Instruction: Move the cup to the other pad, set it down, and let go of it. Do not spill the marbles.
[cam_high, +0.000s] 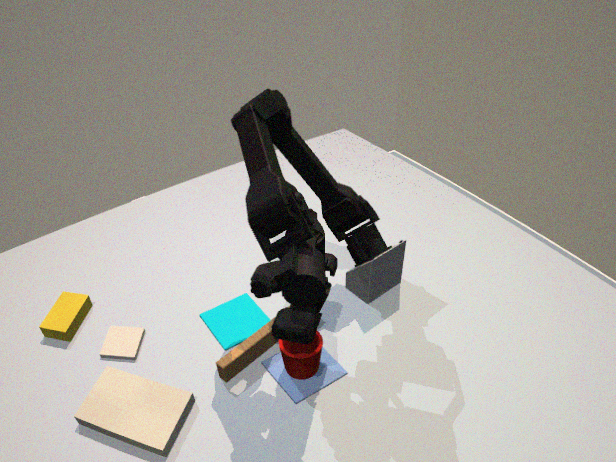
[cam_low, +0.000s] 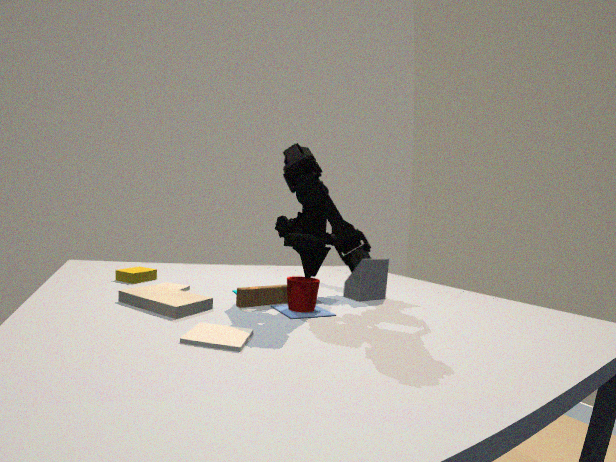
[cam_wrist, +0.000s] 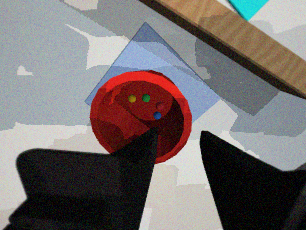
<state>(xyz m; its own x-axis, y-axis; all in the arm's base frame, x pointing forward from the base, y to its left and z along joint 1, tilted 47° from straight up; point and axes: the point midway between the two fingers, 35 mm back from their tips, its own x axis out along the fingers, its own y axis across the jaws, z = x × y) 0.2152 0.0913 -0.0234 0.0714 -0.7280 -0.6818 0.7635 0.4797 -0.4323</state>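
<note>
Right now the red cup is 40 mm below my gripper tip, 30 mm ahead of it and 10 mm to the left of it. Round my gripper tip: wooden bar (70 mm to the right, 60 mm below, 40 mm ahead); pale blue pad (80 mm below, 20 mm to the left, 20 mm ahead); cyan pad (160 mm to the right, 80 mm below, 60 mm ahead).
</note>
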